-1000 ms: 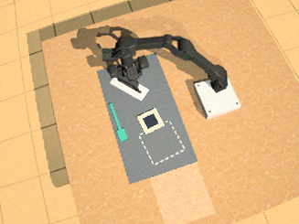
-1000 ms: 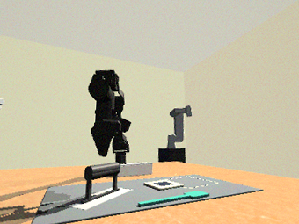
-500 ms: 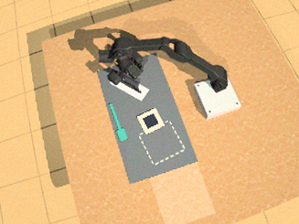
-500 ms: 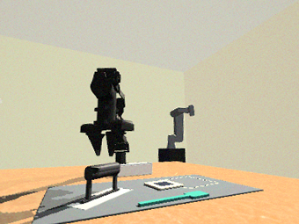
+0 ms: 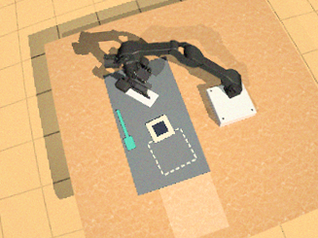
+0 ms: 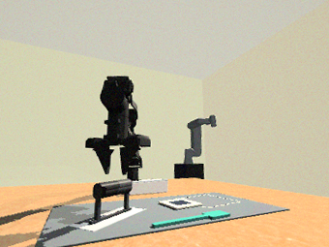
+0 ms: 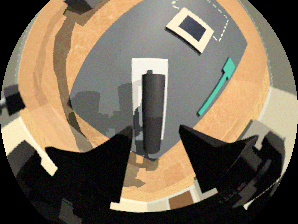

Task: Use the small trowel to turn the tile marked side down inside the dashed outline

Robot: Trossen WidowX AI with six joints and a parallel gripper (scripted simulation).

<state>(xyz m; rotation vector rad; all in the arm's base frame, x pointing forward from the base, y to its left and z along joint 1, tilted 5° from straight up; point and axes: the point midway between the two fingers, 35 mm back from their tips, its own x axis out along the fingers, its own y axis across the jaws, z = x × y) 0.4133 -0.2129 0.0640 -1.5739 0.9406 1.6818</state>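
Now: the small trowel 7 cm below my gripper tip, 2 cm to the left of it and 1 cm behind it. From my gripper tip the other things lie so: teal flat tool: 18 cm to the left, 13 cm ahead, 10 cm below; tile: 23 cm to the left, 10 cm below, 2 cm behind; grey mat: 17 cm to the left, 12 cm below, 1 cm behind.
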